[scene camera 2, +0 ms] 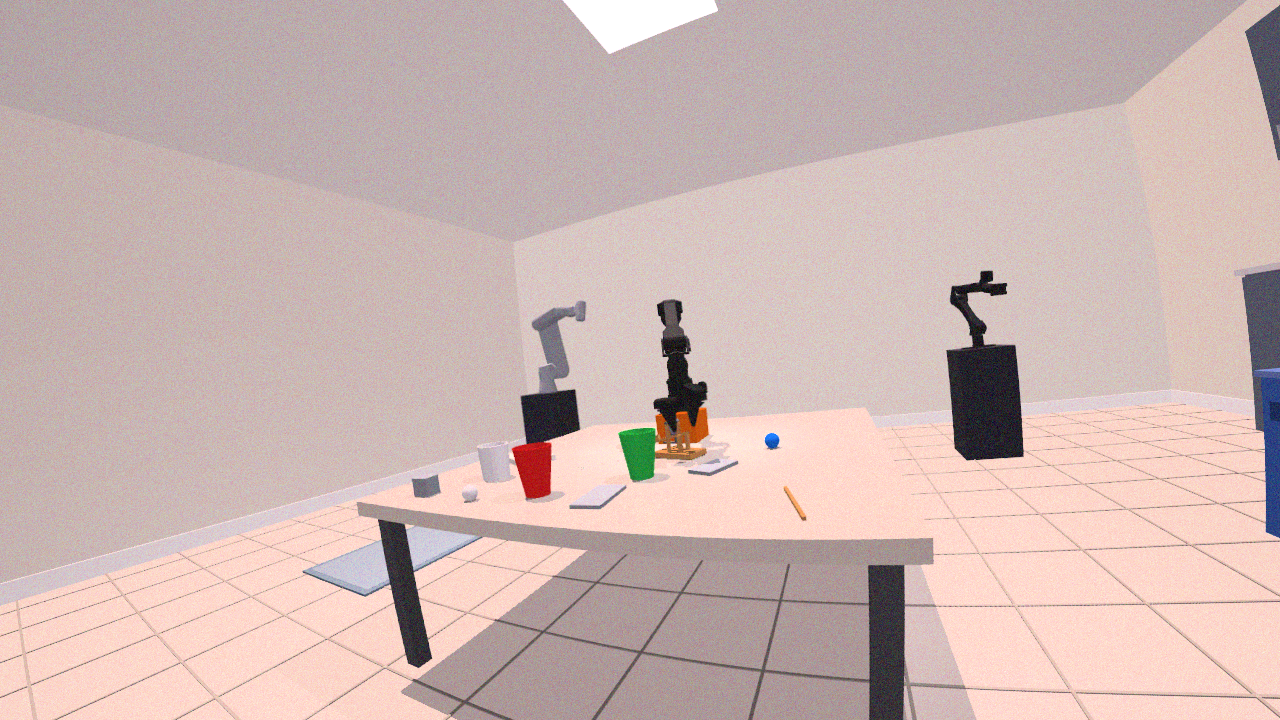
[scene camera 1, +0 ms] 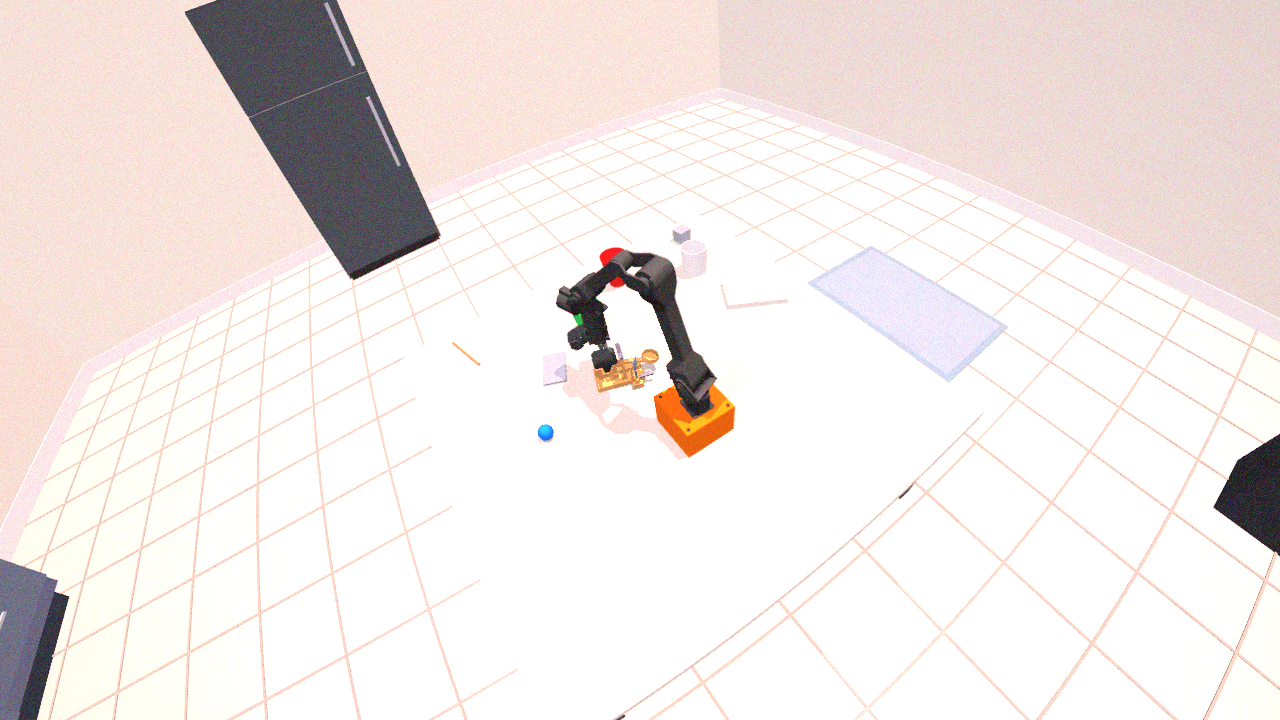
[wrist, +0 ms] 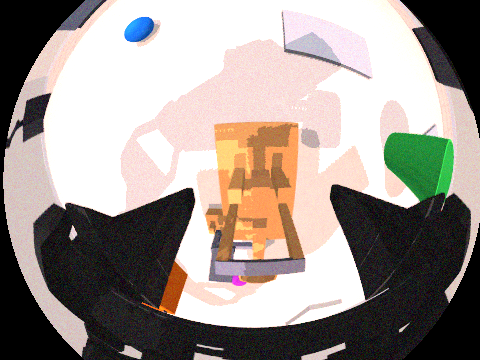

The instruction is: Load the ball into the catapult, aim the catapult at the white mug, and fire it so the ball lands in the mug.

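With nothing in it, my gripper (scene camera 2: 684,429) is open. I find the gripper (scene camera 1: 604,360) in scene camera 1 too, and the wrist view also shows me the gripper (wrist: 264,193). I can see a white mug (scene camera 2: 494,457), which scene camera 1 shows as well: the mug (scene camera 1: 693,252). A wooden catapult (scene camera 1: 626,371) is visible to me, and I see the catapult (scene camera 2: 678,451) in scene camera 2 and the catapult (wrist: 257,161) in the wrist view.
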